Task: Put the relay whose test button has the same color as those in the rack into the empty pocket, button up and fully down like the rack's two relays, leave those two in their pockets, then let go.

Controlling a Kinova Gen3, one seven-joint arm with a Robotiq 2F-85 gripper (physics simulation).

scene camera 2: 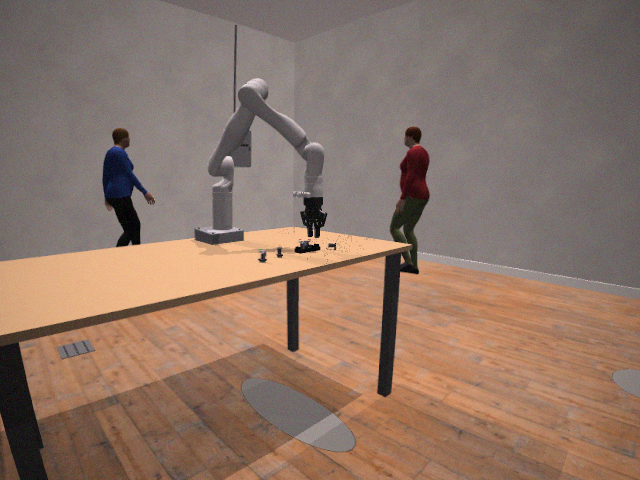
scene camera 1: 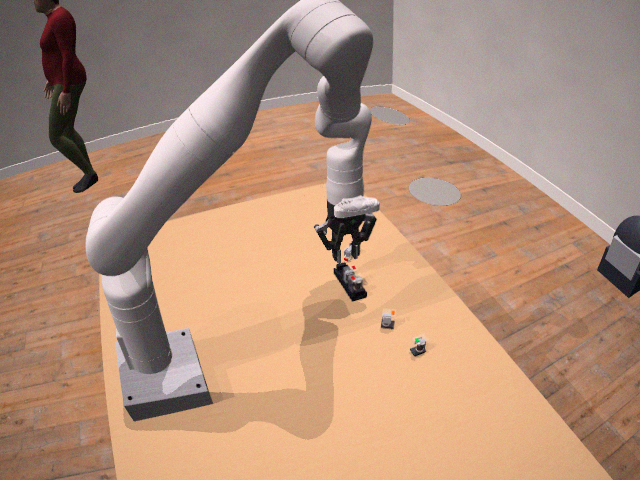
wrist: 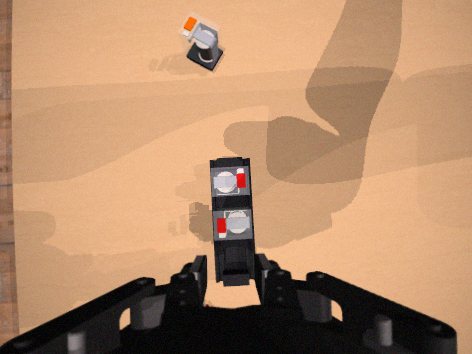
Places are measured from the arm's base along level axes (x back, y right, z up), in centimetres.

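Pixels of known places: gripper, fingertip midpoint: (scene camera 2: 313, 237) (scene camera 1: 346, 259) (wrist: 230, 268); arm's base at its link origin: (scene camera 2: 222, 228) (scene camera 1: 150, 355).
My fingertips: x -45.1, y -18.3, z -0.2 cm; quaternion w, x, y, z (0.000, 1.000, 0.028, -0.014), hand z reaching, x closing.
Observation:
Ahead of a thing's pixels: the offset from my fingertips to its top centre. "pt": to the spot under its first point. Level surfaces: height alone.
The black rack @(pt dx -0.4, dy +7.5, dz -4.7 cm) (scene camera 1: 358, 296) (scene camera 2: 298, 250) (wrist: 229, 162) holds two upright relays with red buttons, one at the far end @(pt dx -0.2, dy +6.1, dz -0.4 cm) (wrist: 230, 181) and one in the middle pocket @(pt dx +0.1, dy +3.0, dz -0.4 cm) (wrist: 233, 224) in the wrist view. Its pocket nearest the gripper (wrist: 236, 256) is empty. A loose relay @(dx -3.3, dy -6.7, dz -2.4 cm) (scene camera 1: 348, 251) (scene camera 2: 331, 246) with a red button lies tipped over on the table, off the rack's empty-pocket end; in the wrist view a red speck @(pt dx -1.9, dy -4.9, dz -4.7 cm) (wrist: 208, 305) of it shows by the gripper body. My gripper (scene camera 1: 347, 256) (scene camera 2: 313, 235) (wrist: 230, 268) is open, empty and above the rack's empty-pocket end.
A relay with an orange button @(dx -3.1, dy +17.9, dz -0.7 cm) (scene camera 1: 387, 319) (scene camera 2: 279, 252) (wrist: 205, 44) stands on the table @(dz -5.1 cm) (scene camera 1: 248, 248) (scene camera 2: 129, 268) beyond the rack's filled end. A relay with a green button @(dx -6.2, dy +26.8, dz -0.7 cm) (scene camera 1: 419, 345) (scene camera 2: 262, 255) stands farther out. The table edge runs beyond them.

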